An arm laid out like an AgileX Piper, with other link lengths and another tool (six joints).
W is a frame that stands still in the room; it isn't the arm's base.
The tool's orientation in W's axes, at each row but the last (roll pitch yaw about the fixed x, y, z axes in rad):
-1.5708 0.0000 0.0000
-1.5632 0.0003 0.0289
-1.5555 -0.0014 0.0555
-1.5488 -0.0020 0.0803
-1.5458 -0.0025 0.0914
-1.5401 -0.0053 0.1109
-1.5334 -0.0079 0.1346
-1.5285 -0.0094 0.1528
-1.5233 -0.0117 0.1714
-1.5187 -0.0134 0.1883
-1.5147 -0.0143 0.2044
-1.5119 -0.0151 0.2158
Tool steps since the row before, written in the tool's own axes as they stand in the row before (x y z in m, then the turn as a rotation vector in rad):
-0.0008 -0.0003 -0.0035 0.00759 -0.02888 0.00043
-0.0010 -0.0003 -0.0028 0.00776 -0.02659 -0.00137
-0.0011 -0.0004 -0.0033 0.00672 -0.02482 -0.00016
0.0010 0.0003 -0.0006 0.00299 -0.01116 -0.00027
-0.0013 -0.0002 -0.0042 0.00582 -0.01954 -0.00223
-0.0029 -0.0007 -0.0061 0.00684 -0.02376 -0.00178
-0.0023 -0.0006 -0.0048 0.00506 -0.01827 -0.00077
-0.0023 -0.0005 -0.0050 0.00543 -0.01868 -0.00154
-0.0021 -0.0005 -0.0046 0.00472 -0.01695 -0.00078
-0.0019 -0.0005 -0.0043 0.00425 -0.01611 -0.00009
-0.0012 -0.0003 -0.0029 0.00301 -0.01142 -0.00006
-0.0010 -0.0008 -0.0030 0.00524 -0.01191 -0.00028
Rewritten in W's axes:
-0.0008 -0.0035 0.0003 0.00759 0.00043 0.02888
-0.0009 -0.0028 0.0003 0.00781 -0.00135 0.02658
-0.0009 -0.0034 0.0003 0.00670 -0.00017 0.02482
0.0010 -0.0005 -0.0003 0.00300 -0.00028 0.01116
-0.0009 -0.0043 0.0001 0.00600 -0.00218 0.01949
-0.0022 -0.0064 0.0005 0.00695 -0.00175 0.02373
-0.0016 -0.0051 0.0004 0.00507 -0.00078 0.01827
-0.0015 -0.0053 0.0003 0.00555 -0.00150 0.01865
-0.0013 -0.0049 0.0003 0.00473 -0.00079 0.01695
-0.0011 -0.0046 0.0002 0.00414 -0.00016 0.01614
-0.0006 -0.0031 0.0001 0.00293 -0.00011 0.01144
-0.0003 -0.0032 0.0006 0.00515 0.00013 0.01195

